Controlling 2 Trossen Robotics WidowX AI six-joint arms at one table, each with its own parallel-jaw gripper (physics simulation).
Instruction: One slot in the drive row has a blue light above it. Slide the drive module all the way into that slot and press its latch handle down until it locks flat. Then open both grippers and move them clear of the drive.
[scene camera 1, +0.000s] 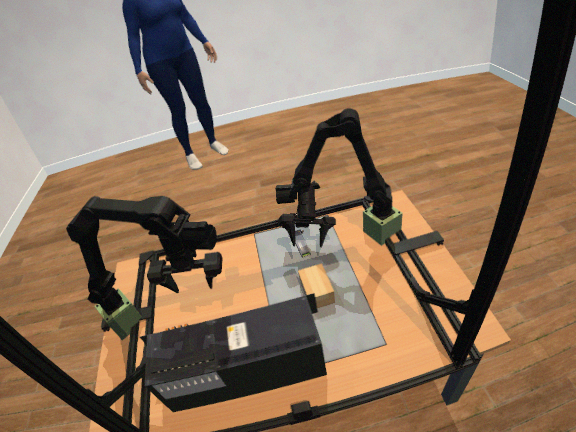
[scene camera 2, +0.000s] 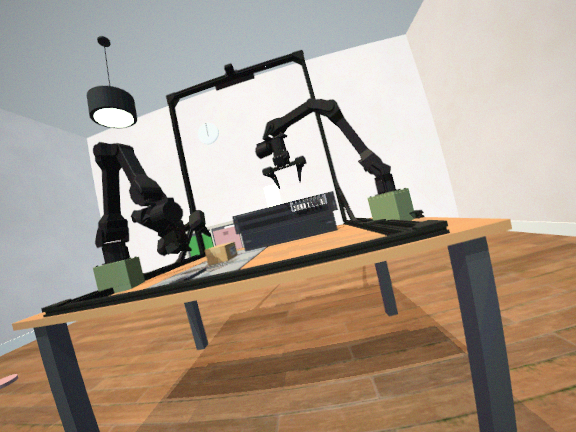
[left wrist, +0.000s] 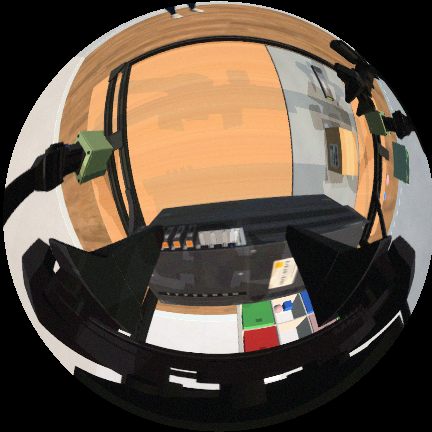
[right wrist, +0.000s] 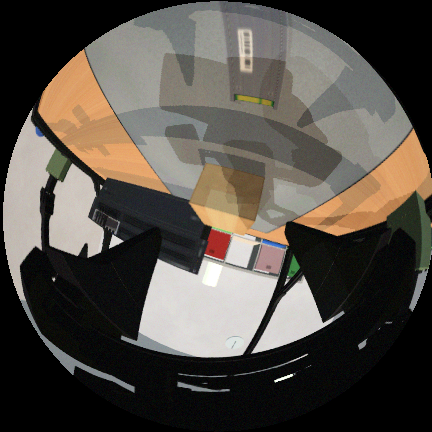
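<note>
The grey drive module lies flat on the grey mat, with a barcode label and a yellow-green end strip. Its latch handle cannot be made out. The black drive chassis stands on the table. Its drive row holds several units, three with orange marks; a small blue spot shows near one end. My left gripper is open, empty and above the chassis. My right gripper is open and empty above the module.
A wooden block stands on the mat between the module and the chassis. Black frame rails border the table, and an upright frame post rises at the right in scene camera 1. A person stands beyond the table.
</note>
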